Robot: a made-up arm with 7 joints. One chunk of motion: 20 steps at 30 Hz.
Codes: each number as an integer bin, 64 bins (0 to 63) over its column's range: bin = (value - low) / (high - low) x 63, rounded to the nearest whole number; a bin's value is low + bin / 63 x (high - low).
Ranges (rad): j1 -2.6..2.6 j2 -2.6..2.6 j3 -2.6..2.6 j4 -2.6..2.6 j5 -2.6..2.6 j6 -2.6..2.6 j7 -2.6..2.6
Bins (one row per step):
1: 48 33 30 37 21 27 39
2: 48 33 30 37 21 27 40
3: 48 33 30 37 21 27 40
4: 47 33 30 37 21 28 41
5: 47 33 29 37 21 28 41
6: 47 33 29 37 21 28 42
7: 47 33 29 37 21 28 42
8: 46 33 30 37 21 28 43
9: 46 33 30 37 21 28 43
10: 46 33 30 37 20 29 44
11: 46 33 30 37 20 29 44
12: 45 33 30 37 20 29 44
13: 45 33 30 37 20 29 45
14: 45 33 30 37 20 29 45
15: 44 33 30 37 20 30 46
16: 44 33 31 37 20 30 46
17: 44 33 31 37 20 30 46
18: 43 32 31 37 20 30 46
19: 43 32 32 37 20 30 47
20: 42 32 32 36 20 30 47
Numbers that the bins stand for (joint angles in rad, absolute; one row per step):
1: 1.3619 0.1238 -0.1238 0.4540 -0.8667 -0.3714 0.6190
2: 1.3619 0.1238 -0.1238 0.4540 -0.8667 -0.3714 0.7016
3: 1.3619 0.1238 -0.1238 0.4540 -0.8667 -0.3714 0.7016
4: 1.2794 0.1238 -0.1238 0.4540 -0.8667 -0.2889 0.7841
5: 1.2794 0.1238 -0.2063 0.4540 -0.8667 -0.2889 0.7841
6: 1.2794 0.1238 -0.2063 0.4540 -0.8667 -0.2889 0.8667
7: 1.2794 0.1238 -0.2063 0.4540 -0.8667 -0.2889 0.8667
8: 1.1968 0.1238 -0.1238 0.4540 -0.8667 -0.2889 0.9492
9: 1.1968 0.1238 -0.1238 0.4540 -0.8667 -0.2889 0.9492
10: 1.1968 0.1238 -0.1238 0.4540 -0.9492 -0.2063 1.0317
11: 1.1968 0.1238 -0.1238 0.4540 -0.9492 -0.2063 1.0317
12: 1.1143 0.1238 -0.1238 0.4540 -0.9492 -0.2063 1.0317
13: 1.1143 0.1238 -0.1238 0.4540 -0.9492 -0.2063 1.1143
14: 1.1143 0.1238 -0.1238 0.4540 -0.9492 -0.2063 1.1143
15: 1.0317 0.1238 -0.1238 0.4540 -0.9492 -0.1238 1.1968
16: 1.0317 0.1238 -0.0413 0.4540 -0.9492 -0.1238 1.1968
17: 1.0317 0.1238 -0.0413 0.4540 -0.9492 -0.1238 1.1968
18: 0.9492 0.0413 -0.0413 0.4540 -0.9492 -0.1238 1.1968
19: 0.9492 0.0413 0.0413 0.4540 -0.9492 -0.1238 1.2794
20: 0.8667 0.0413 0.0413 0.3714 -0.9492 -0.1238 1.2794

